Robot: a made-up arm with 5 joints.
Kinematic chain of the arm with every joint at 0, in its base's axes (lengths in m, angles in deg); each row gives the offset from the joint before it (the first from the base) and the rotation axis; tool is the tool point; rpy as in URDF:
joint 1: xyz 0 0 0.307 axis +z
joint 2: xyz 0 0 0 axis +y
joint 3: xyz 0.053 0 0.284 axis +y
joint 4: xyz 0.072 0 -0.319 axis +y
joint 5: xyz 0.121 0 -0.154 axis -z
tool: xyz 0 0 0 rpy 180 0 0
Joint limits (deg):
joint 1: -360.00..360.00
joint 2: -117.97..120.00
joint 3: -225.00..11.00
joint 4: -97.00..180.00
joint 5: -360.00..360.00
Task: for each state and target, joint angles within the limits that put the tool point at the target. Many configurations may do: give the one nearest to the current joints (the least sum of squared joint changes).
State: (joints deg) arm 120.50 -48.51 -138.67 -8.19 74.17
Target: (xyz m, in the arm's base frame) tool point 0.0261 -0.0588 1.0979
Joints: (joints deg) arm 113.94 -25.79 -131.29 1.54 74.17
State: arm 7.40 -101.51 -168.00 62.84 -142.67
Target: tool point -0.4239 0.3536 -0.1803
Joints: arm -39.83 -117.97 -211.03 69.67 -142.67
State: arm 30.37 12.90 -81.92 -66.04 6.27
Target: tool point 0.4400 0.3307 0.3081
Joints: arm 36.93 38.20 -55.13 -63.87 6.27
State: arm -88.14 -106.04 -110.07 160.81 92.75
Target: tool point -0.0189 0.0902 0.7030
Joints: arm -78.17 -69.84 -101.57 142.97 92.75
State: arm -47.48 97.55 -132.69 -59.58 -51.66
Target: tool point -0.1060 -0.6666 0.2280
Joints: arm -99.04 91.47 -136.20 -60.51 -51.66
